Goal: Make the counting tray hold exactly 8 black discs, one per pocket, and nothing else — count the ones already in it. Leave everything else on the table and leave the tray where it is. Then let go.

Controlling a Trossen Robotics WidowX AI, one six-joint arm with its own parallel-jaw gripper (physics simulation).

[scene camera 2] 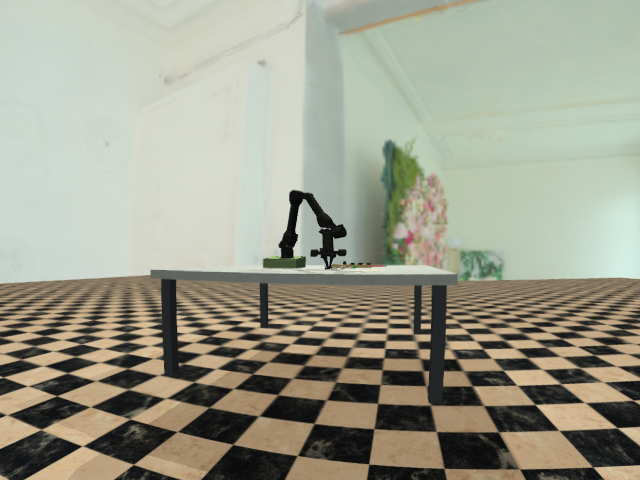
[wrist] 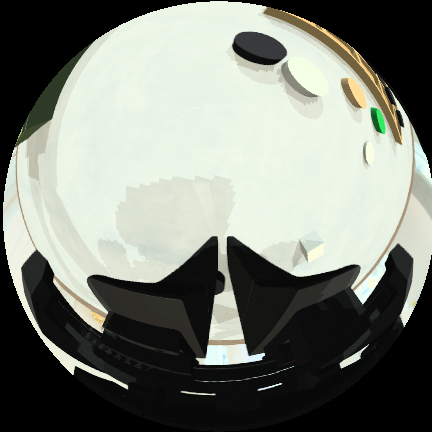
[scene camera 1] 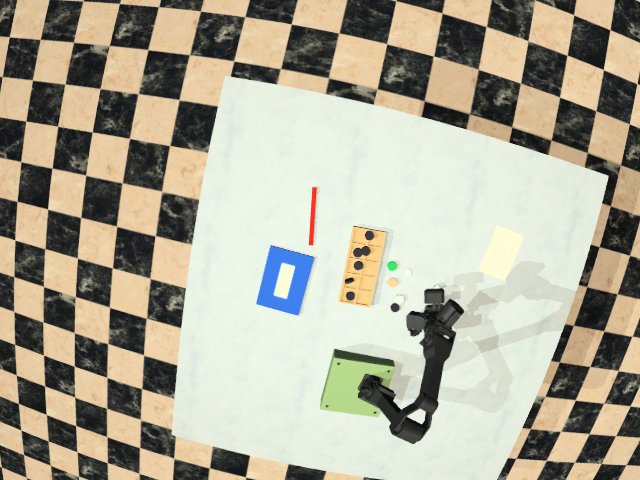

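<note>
The tan counting tray (scene camera 1: pixel 364 294) (wrist: pixel 320 34) holds several black discs. In scene camera 1, one disc (scene camera 1: pixel 369 235) is near the top end, two discs (scene camera 1: pixel 357 252) (scene camera 1: pixel 366 250) touch side by side, another disc (scene camera 1: pixel 358 265) is below, one (scene camera 1: pixel 349 280) looks tilted, and one (scene camera 1: pixel 350 295) is near the bottom end. A loose black disc (scene camera 1: pixel 394 307) (wrist: pixel 259 48) lies beside the tray. My gripper (scene camera 2: pixel 327 266) (wrist: pixel 221 241) is low over the table, shut with a thin gap; a small black disc (wrist: pixel 219 283) shows between the fingers, mostly hidden by the left one.
Near the tray lie a white disc (scene camera 1: pixel 399 299) (wrist: pixel 306 76), a tan disc (scene camera 1: pixel 392 282) (wrist: pixel 354 92), a green disc (scene camera 1: pixel 392 266) (wrist: pixel 378 120) and a small pale disc (scene camera 1: pixel 407 272) (wrist: pixel 368 152). A pale block (wrist: pixel 312 247) is right of my fingers. A blue board (scene camera 1: pixel 265 289) and red bar (scene camera 1: pixel 312 215) lie beyond.
</note>
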